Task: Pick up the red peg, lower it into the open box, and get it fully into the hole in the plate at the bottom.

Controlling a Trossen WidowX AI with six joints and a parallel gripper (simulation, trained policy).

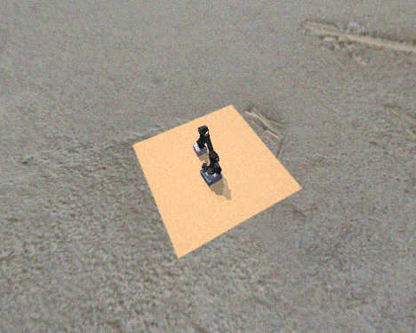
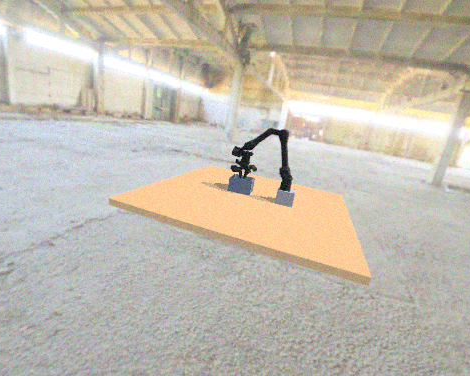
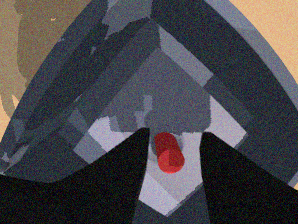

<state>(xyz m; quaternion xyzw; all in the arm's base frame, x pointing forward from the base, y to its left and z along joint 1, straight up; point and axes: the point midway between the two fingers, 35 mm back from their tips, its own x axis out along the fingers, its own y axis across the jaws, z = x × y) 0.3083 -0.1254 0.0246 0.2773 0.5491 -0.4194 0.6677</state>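
Now: gripper tip 10 mm past the red peg, 10 mm to the right of it and 10 mm above it. Round my gripper tip: box: 10 mm behind, 10 mm to the left, 60 mm below; then plate: 10 mm behind, 10 mm to the left, 40 mm below.
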